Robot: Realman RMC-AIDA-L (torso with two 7-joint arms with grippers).
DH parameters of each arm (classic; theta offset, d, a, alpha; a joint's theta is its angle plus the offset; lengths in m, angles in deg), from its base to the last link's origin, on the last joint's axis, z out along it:
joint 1: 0 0.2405 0 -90
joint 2: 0 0 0 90
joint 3: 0 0.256 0 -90
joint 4: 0 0 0 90
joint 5: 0 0.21 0 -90
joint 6: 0 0 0 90
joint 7: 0 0.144 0 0
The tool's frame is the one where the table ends.
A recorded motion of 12 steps. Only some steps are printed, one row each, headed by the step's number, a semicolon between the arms.
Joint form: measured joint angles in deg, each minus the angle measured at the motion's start. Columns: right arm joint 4, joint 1, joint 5, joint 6, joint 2, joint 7, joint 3; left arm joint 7, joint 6, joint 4, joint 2, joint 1, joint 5, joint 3.
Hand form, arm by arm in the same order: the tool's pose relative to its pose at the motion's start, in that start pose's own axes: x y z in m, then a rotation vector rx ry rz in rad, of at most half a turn. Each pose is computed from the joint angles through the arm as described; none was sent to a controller.
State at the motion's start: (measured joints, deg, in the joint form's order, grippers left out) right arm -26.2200 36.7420 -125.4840 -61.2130 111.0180 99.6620 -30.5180; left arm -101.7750 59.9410 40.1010 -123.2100 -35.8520 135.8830 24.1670
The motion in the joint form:
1: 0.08 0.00 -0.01 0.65 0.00 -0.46 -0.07; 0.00 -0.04 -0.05 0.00 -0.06 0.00 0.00
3: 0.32 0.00 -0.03 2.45 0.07 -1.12 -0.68; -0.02 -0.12 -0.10 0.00 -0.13 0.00 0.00
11: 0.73 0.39 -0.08 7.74 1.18 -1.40 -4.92; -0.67 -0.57 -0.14 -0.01 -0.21 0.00 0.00
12: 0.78 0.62 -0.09 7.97 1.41 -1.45 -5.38; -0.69 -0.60 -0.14 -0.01 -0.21 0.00 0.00
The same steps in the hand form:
1: 0.0002 -0.0014 0.0002 0.0102 -0.0002 -0.0079; 0.0003 0.0002 0.0003 -0.0004 0.0002 0.0003
3: 0.0014 -0.0041 0.0017 0.0354 0.0049 -0.0232; 0.0006 0.0004 0.0006 -0.0002 0.0005 0.0003
11: 0.0065 -0.0019 0.0138 0.0841 0.0444 -0.0721; 0.0012 -0.0003 0.0010 0.0062 0.0024 -0.0105
12: 0.0063 0.0005 0.0164 0.0801 0.0486 -0.0795; 0.0013 -0.0004 0.0010 0.0067 0.0025 -0.0108

